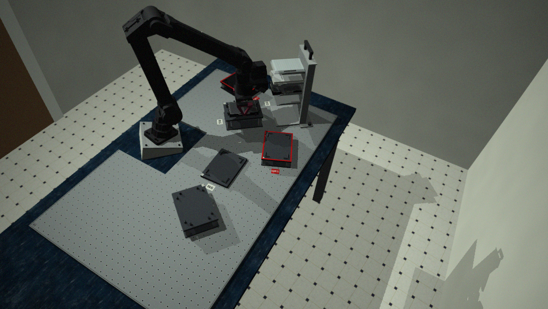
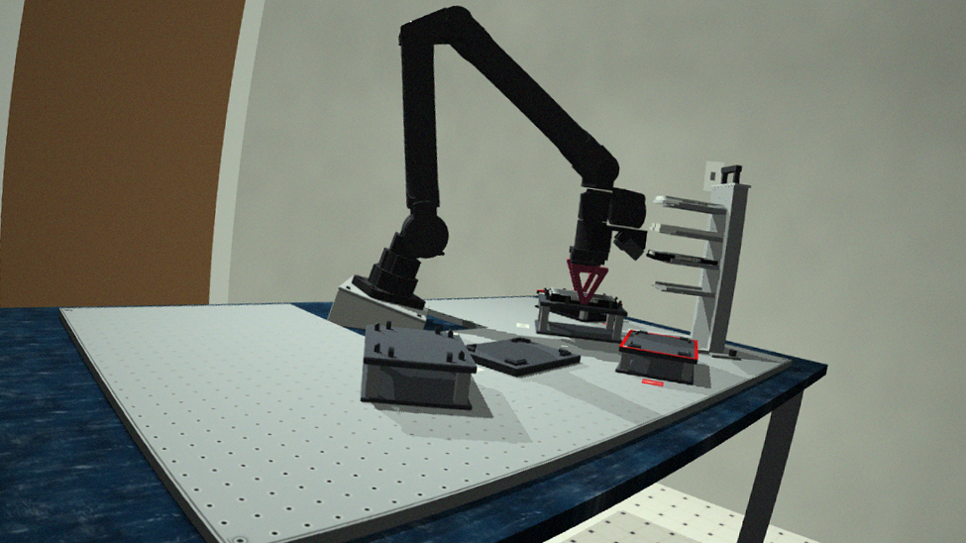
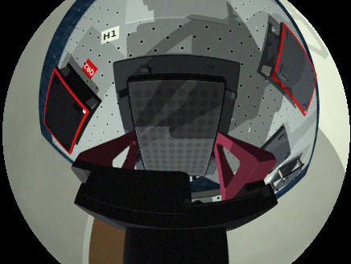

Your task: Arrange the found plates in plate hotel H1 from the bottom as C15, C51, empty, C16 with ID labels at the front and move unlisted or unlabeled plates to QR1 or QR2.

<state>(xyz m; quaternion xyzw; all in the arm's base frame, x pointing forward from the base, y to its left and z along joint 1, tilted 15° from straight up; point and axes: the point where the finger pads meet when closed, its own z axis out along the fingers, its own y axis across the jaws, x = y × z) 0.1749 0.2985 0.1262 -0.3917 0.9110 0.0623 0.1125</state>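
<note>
Right now my hand is 1 cm above the raised regrip nest RG. From my hand the other things lie so: quarantine nest QR1: 24 cm ahead, 7 cm to the right, 3 cm below; then plate hotel H1: 18 cm ahead, 19 cm to the left, 9 cm above; then quarantine nest QR2: 15 cm behind, 17 cm to the left, 3 cm below.
</note>
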